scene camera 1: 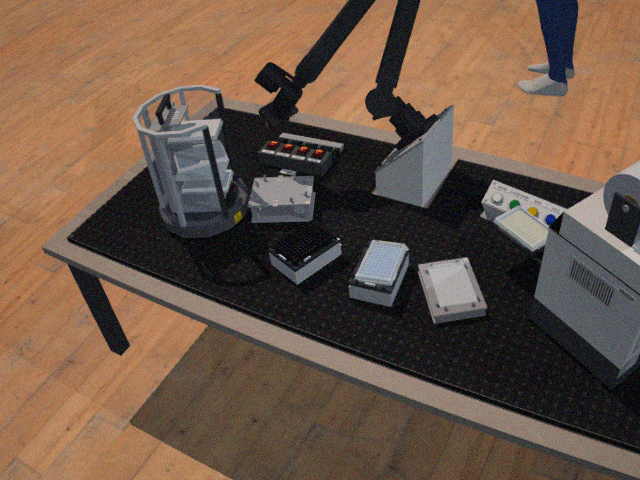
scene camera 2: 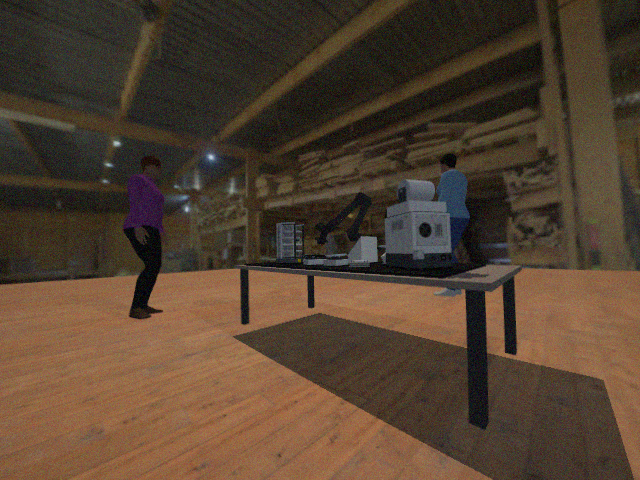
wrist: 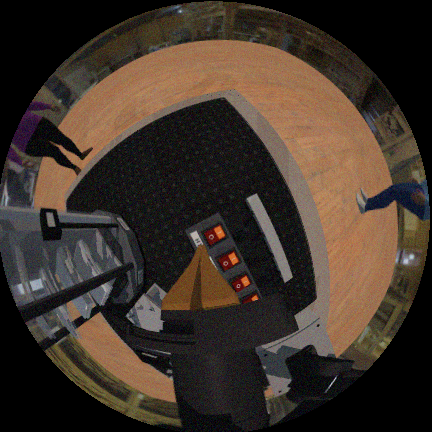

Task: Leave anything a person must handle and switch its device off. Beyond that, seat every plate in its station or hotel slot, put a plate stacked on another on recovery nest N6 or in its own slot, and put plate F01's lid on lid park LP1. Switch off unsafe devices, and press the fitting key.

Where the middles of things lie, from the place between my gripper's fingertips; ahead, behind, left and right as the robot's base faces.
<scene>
My gripper is now 28 cm short of the plate hotel (scene camera 1: 182,164), 4 cm to the left of it and 6 cm below it. Round my hand: black plate (scene camera 1: 311,237) (32 cm ahead, 32 cm to the left, 5 cm below).
</scene>
